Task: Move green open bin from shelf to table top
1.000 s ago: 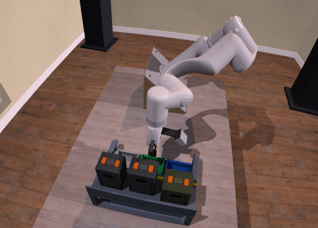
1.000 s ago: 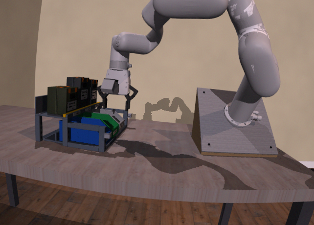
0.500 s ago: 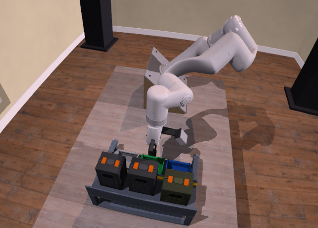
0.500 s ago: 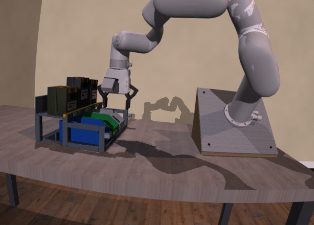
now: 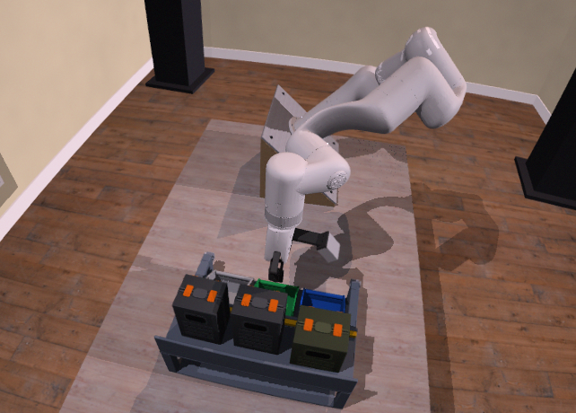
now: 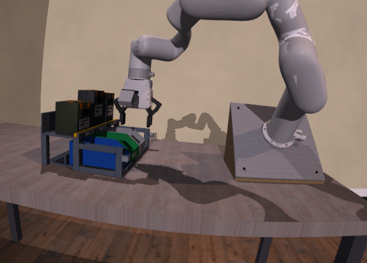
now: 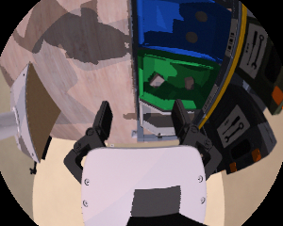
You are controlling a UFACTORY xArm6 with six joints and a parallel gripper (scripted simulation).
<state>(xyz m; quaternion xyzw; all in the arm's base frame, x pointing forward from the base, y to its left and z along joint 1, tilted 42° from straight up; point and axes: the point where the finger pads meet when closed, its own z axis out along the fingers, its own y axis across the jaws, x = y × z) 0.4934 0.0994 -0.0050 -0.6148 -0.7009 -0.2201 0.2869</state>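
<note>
Right now my hand is 9 cm above the green open bin, 8 cm short of it and 1 cm to the right of it. Round my hand: grey bin: 11 cm to the right, 9 cm below, 9 cm ahead; then olive box: 17 cm ahead, 13 cm to the left, 2 cm above; then blue bin: 12 cm to the left, 9 cm below, 7 cm ahead.
</note>
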